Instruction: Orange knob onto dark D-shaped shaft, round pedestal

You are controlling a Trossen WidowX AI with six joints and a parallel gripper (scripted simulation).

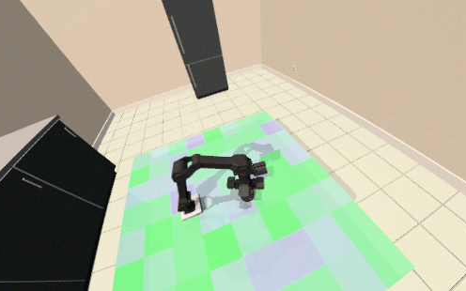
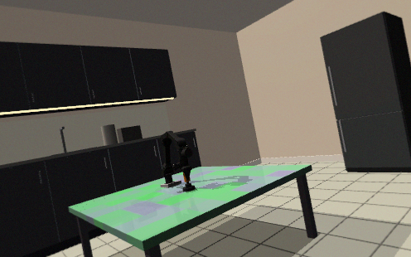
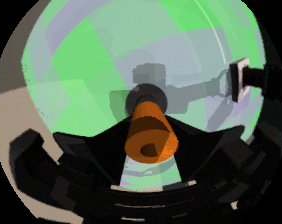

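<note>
Now: gripper tip 20 mm below the orange knob. From my gripper tip the other things lie so: dark round pedestal (40 mm below).
</note>
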